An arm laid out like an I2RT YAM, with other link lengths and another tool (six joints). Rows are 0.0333 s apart.
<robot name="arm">
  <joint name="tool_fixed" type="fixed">
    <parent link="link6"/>
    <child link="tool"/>
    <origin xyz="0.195 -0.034 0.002" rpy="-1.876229 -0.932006 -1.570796"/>
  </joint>
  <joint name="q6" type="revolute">
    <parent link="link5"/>
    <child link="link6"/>
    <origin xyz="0.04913 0 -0.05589" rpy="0 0 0"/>
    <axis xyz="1 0 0"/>
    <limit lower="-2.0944" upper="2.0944"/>
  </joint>
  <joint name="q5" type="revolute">
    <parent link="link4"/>
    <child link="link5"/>
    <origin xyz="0.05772 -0.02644 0.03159" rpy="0 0 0"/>
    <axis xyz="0 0 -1"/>
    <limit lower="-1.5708" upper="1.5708"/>
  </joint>
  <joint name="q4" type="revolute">
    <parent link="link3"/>
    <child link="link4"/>
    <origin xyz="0.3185 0.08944 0.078" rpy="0 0 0"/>
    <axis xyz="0 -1 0"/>
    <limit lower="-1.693" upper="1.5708"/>
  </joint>
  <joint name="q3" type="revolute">
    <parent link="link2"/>
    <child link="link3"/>
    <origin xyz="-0.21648 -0.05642 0" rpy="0 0 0"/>
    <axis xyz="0 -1 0"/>
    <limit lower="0" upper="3.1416"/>
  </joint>
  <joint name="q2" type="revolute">
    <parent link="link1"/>
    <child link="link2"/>
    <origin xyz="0.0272 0.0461 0.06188" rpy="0 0 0"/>
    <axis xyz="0 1 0"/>
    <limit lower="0" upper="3.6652"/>
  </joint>
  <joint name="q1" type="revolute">
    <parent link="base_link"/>
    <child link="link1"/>
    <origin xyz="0 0 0.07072" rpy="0 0 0"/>
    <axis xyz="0 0 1"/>
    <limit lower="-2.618" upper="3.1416"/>
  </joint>
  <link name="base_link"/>
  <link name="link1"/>
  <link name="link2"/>
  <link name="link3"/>
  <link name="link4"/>
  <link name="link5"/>
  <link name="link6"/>
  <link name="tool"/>
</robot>
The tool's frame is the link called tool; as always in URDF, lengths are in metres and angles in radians.
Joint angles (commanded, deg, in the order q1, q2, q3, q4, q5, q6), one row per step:
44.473 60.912 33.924 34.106 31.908 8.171
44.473 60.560 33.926 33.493 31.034 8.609
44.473 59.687 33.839 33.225 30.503 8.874
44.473 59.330 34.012 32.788 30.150 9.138
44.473 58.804 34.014 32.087 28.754 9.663
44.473 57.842 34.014 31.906 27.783 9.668
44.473 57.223 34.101 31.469 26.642 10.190
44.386 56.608 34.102 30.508 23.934 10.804
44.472 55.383 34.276 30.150 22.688 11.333
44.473 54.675 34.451 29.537 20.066 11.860
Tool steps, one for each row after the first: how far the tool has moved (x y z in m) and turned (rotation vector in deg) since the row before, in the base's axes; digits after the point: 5 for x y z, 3 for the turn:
-0.00082 0.00329 0.00023 0.167 0.207 0.913
-0.00160 0.00095 0.00505 0.572 -0.354 0.555
-0.00055 0.00115 0.00266 0.287 -0.035 0.379
-0.00153 0.00523 0.00133 0.255 0.131 1.443
-0.00217 0.00259 0.00735 0.459 -0.647 0.963
-0.00175 0.00395 0.00405 0.567 -0.155 1.196
-0.00281 0.00989 0.00117 0.060 0.174 2.672
-0.00376 0.00384 0.01035 1.086 -0.686 1.390
-0.00418 0.00976 0.00535 0.371 -0.283 2.668

